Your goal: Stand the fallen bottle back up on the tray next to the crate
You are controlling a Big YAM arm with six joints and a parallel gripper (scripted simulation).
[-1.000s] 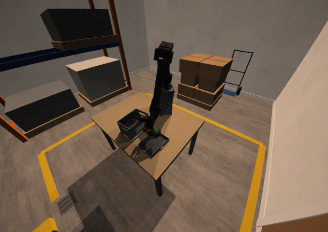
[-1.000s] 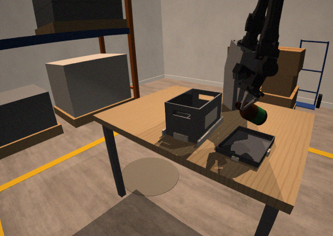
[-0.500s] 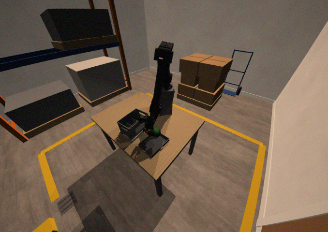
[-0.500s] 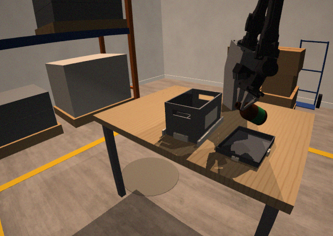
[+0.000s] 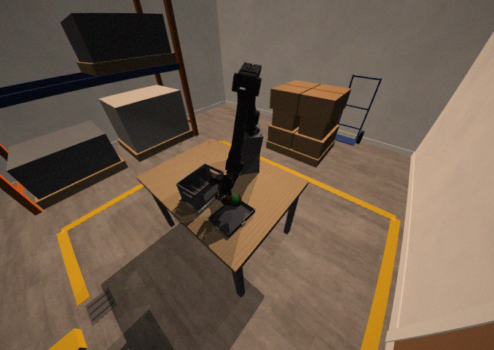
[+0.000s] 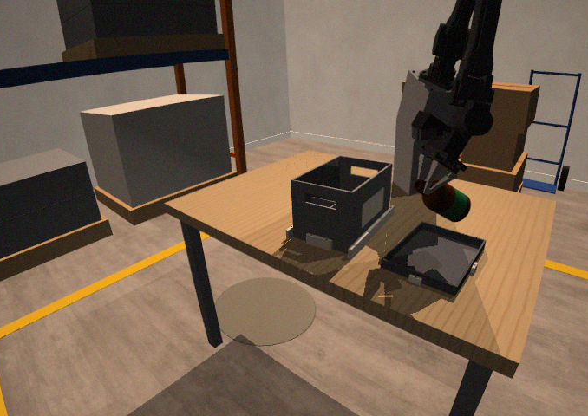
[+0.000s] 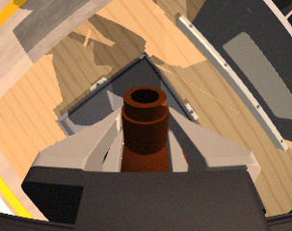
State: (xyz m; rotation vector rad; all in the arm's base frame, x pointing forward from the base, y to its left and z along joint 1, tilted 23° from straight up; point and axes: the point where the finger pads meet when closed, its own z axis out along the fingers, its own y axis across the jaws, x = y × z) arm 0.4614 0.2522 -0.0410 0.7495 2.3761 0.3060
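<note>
Now: the brown bottle 4 cm behind my hand, 3 cm below it and 2 cm to the left of it. Also, from my hand: tray (19 cm below, 6 cm behind, 3 cm to the left); dark crate (26 cm to the right, 11 cm below, 1 cm behind).
</note>
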